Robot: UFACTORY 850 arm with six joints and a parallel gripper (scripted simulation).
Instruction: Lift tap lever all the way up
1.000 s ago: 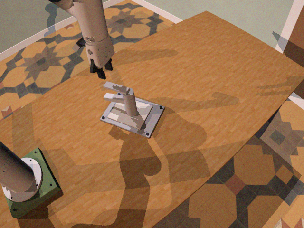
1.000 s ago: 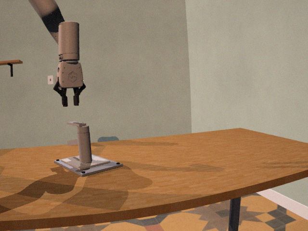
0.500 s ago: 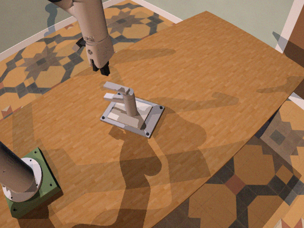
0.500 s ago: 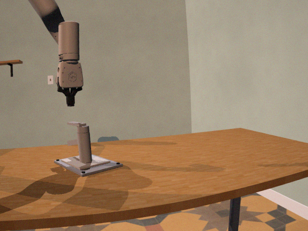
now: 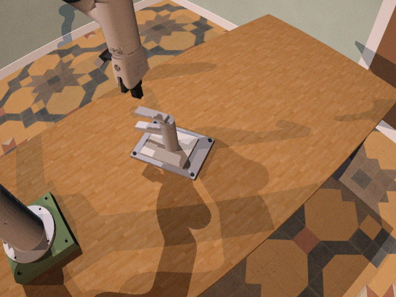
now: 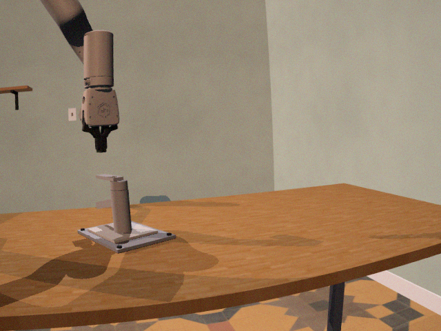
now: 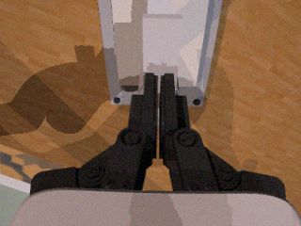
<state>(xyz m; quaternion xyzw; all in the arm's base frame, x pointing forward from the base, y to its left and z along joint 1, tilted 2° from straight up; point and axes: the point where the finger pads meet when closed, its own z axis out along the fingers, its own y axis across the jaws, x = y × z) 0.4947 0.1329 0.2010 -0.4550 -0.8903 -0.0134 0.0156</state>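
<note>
Now: the lever 40 mm ahead of my hand, 50 mm to the right of it and 100 mm below it. Also, from my hand: base plate (50 mm ahead, 70 mm to the right, 230 mm below).
</note>
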